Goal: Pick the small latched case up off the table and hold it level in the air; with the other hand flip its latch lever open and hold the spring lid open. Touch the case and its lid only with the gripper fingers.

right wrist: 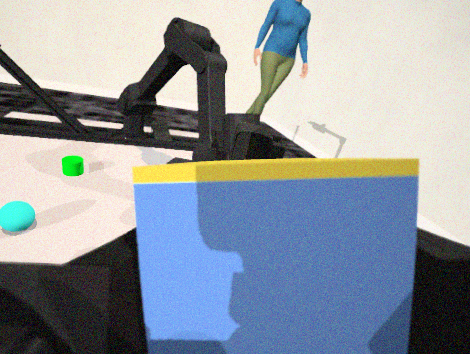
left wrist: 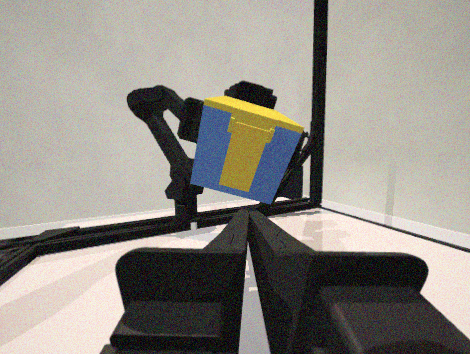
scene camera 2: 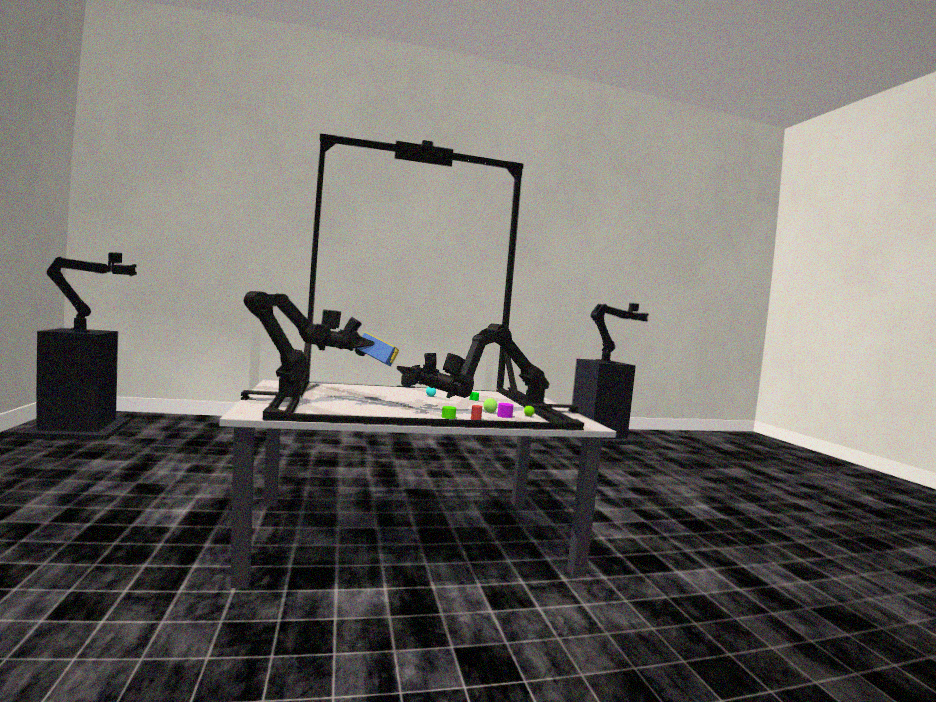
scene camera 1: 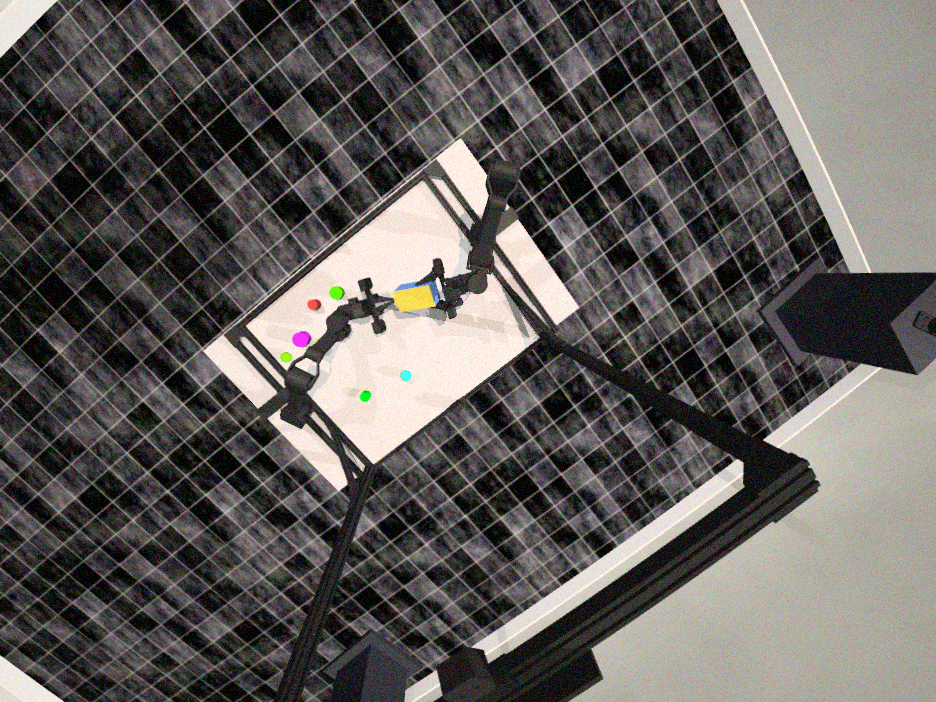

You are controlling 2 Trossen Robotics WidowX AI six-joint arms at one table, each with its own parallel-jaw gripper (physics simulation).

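Places are measured from the left arm's base along level axes (x ahead, y left, z up), in metres.
Pixels of known places: left gripper, fingertip midpoint: point(left wrist: 246, 213) point(scene camera 2: 397, 367); right gripper, fingertip midpoint: point(right wrist: 261, 210) point(scene camera 2: 377, 345) point(scene camera 1: 418, 296); left arm's base, origin of the base link: point(right wrist: 133, 133) point(scene camera 2: 535, 402) point(scene camera 1: 302, 409); right arm's base, origin of the base link: point(left wrist: 186, 218) point(scene camera 2: 288, 395).
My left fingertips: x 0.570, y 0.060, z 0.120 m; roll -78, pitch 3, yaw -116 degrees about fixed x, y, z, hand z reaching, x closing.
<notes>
Ahead of a thing's pixels: the offset from my left fingertips to its middle.
The blue case {0.063 m ahead, 0.034 m right, 0.055 m up} point(scene camera 1: 414, 298) point(scene camera 2: 378, 348) point(left wrist: 210, 150) point(right wrist: 310, 240) is in the air above the table, tilted, its latch end lower in scene camera 2. Its yellow lid point(left wrist: 250, 111) point(right wrist: 310, 170) looks closed. The yellow latch lever {0.011 m ahead, 0.003 m right, 0.035 m up} point(left wrist: 243, 160) lies flat against the end face. My right gripper point(scene camera 1: 440, 292) point(scene camera 2: 366, 343) is shut on the case from its sides, at the end opposite the latch. My left gripper point(scene camera 1: 392, 301) point(scene camera 2: 400, 368) point(left wrist: 246, 213) is shut and empty, its tips together near the latch end and below it; whether they touch it is unclear.
A green cylinder {0.156 m back, 0.164 m left, 0.122 m down} point(scene camera 1: 336, 292) point(scene camera 2: 449, 412), a red cylinder {0.244 m back, 0.188 m left, 0.117 m down} point(scene camera 1: 313, 304) point(scene camera 2: 476, 412) and a magenta cylinder {0.369 m back, 0.130 m left, 0.117 m down} point(scene camera 1: 300, 339) point(scene camera 2: 505, 410) stand near the left arm. A cyan ball {0.184 m back, 0.228 m right, 0.118 m down} point(scene camera 1: 405, 375) point(right wrist: 17, 216) and another green cylinder {0.355 m back, 0.184 m right, 0.125 m down} point(scene camera 1: 365, 395) point(right wrist: 72, 166) are on the table.
</notes>
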